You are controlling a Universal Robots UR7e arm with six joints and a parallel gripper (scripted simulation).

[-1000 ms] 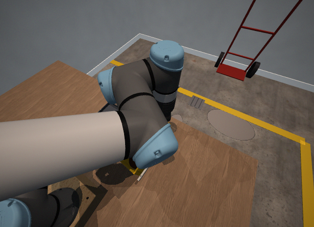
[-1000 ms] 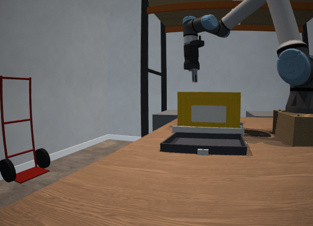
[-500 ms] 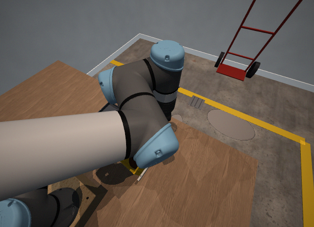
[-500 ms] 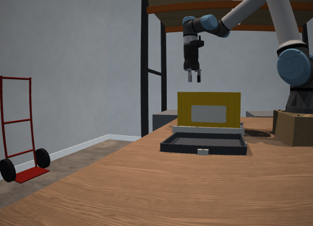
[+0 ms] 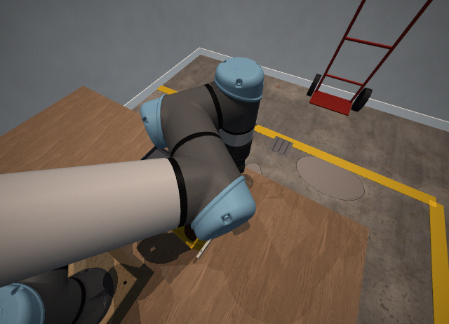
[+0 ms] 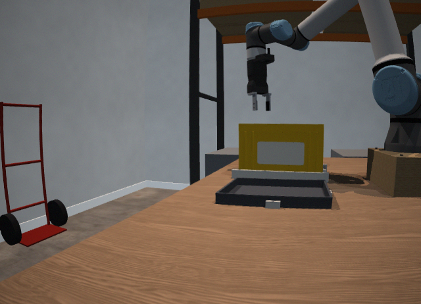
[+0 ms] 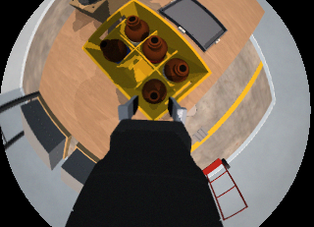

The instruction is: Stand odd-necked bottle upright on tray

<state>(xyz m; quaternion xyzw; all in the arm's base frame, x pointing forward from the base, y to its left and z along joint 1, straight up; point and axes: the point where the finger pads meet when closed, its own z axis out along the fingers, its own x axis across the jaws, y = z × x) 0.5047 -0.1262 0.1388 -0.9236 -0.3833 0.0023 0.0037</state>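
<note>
My gripper is now 160 mm above the yellow crate, 90 mm past it and 50 mm to the right of it. Also, from my hand: glass bottle 180 mm behind, 150 mm below; then dark tray 340 mm to the left, 230 mm below, 110 mm behind.
</note>
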